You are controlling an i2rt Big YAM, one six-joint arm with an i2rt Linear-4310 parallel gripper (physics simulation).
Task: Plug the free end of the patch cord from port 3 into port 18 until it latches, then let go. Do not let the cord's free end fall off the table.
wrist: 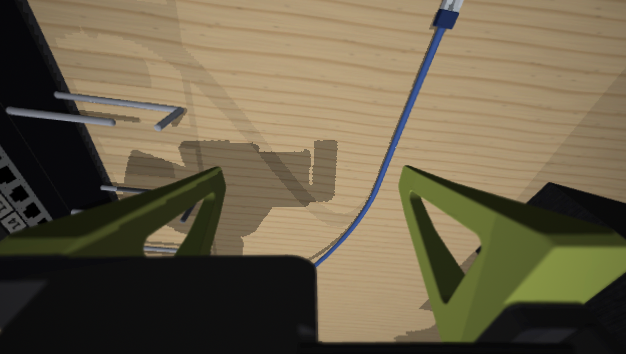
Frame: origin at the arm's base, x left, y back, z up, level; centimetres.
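Seen in the pictures: gripper, fingertip midpoint: (312, 176).
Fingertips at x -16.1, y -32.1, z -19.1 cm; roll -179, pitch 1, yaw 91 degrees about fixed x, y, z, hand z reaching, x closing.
A point is followed by its place in that frame.
The free end of the patch cord is a clear plug (452, 4) @[x -23.6, y -22.3, z -30.4 cm] with a dark blue boot (446, 19) @[x -22.7, y -22.4, z -30.3 cm], at the top right, cut off by the view's edge. The blue cord (406, 116) @[x -15.2, y -23.5, z -30.4 cm] runs down from it across the wooden table, curves left and passes out of sight behind the black gripper body. My gripper (312, 176) @[x -16.1, y -32.1, z -19.1 cm] is open, with its two green fingers wide apart. The cord passes between the fingertips in the view, lying on the table beyond them. Part of the black panel (15, 197) @[x -10.5, y -55.2, z -23.2 cm] with its ports shows at the left edge; ports 3 and 18 cannot be made out.
Thin metal bars (120, 101) @[x -16.3, y -48.7, z -29.3 cm] (60, 116) @[x -16.4, y -50.4, z -25.5 cm] stick out from the black panel over the table (280, 65) @[x -19.2, y -35.0, z -31.0 cm] at the left, with more behind the left finger. A dark block-like object (555, 200) @[x -6.7, y -6.0, z -29.0 cm] shows behind the right finger. Shadows of the arm lie on the table.
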